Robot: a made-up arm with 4 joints. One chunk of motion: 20 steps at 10 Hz.
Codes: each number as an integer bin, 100 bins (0 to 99) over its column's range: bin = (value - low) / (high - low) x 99, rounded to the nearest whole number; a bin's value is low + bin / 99 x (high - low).
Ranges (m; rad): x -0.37..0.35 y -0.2..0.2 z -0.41..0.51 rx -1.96..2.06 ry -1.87..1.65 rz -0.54..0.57
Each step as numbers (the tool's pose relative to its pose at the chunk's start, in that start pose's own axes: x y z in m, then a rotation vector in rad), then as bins.
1 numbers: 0.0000 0.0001 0.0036 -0.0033 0.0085 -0.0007
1 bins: 51 50 45 48 53 48
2 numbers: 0.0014 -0.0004 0.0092 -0.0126 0.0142 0.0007
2 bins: 51 49 45 48 53 48
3 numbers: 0.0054 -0.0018 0.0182 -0.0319 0.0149 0.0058
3 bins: 52 49 46 47 53 49
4 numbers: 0.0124 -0.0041 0.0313 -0.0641 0.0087 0.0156
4 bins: 53 48 47 47 53 50
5 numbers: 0.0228 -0.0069 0.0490 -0.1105 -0.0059 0.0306
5 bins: 54 48 49 46 52 51
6 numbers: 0.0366 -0.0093 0.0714 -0.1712 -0.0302 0.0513
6 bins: 56 47 52 44 52 53
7 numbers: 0.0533 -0.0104 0.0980 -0.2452 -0.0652 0.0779
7 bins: 58 47 55 42 51 55
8 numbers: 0.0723 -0.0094 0.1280 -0.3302 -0.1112 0.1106
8 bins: 61 47 58 40 49 58
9 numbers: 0.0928 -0.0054 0.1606 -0.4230 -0.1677 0.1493
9 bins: 64 48 61 38 48 61
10 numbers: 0.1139 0.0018 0.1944 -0.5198 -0.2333 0.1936
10 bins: 67 50 65 35 46 65
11 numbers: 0.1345 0.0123 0.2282 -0.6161 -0.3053 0.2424
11 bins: 69 53 69 33 44 70
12 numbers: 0.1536 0.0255 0.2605 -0.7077 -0.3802 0.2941
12 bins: 72 56 72 31 42 74
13 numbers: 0.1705 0.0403 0.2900 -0.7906 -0.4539 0.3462
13 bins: 74 59 75 29 40 79
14 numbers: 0.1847 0.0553 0.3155 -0.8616 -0.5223 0.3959
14 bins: 76 63 78 27 38 83
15 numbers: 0.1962 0.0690 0.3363 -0.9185 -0.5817 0.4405
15 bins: 78 67 80 26 36 87
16 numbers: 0.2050 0.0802 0.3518 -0.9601 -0.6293 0.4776
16 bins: 79 69 82 25 35 91
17 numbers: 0.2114 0.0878 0.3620 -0.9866 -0.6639 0.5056
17 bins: 80 71 83 24 34 93
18 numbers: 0.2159 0.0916 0.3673 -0.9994 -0.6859 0.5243
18 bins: 81 72 84 24 33 95
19 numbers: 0.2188 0.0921 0.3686 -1.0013 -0.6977 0.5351
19 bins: 81 72 84 24 33 96
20 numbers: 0.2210 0.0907 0.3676 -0.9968 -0.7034 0.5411
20 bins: 81 72 84 24 33 96
